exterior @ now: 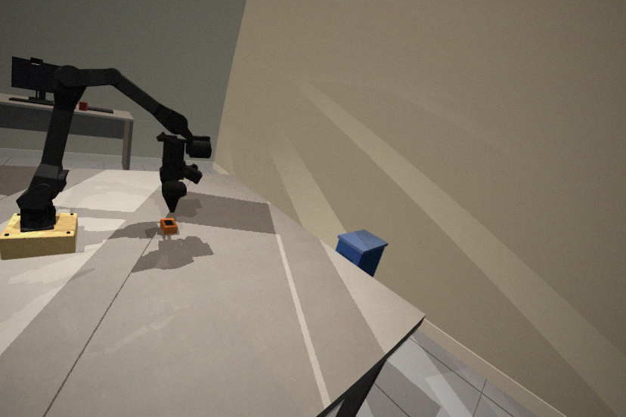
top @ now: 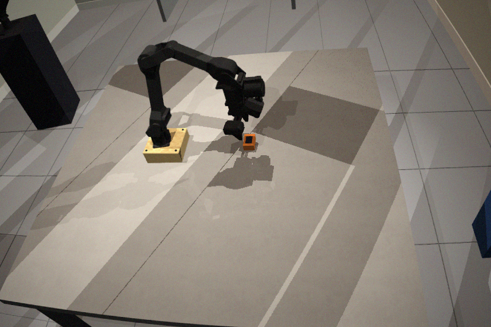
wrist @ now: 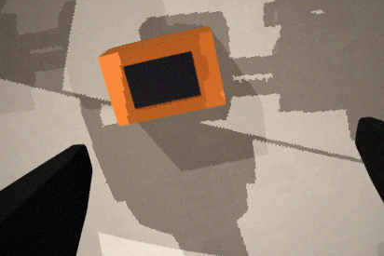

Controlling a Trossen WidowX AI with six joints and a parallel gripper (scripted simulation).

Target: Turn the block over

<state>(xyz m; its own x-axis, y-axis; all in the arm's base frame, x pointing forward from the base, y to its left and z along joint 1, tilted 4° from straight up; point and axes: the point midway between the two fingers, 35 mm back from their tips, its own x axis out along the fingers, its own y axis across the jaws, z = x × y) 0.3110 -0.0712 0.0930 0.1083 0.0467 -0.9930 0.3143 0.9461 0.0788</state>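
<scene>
The orange block lies 80 mm below my gripper tip, 20 mm to the left of it and 10 mm ahead of it.
</scene>
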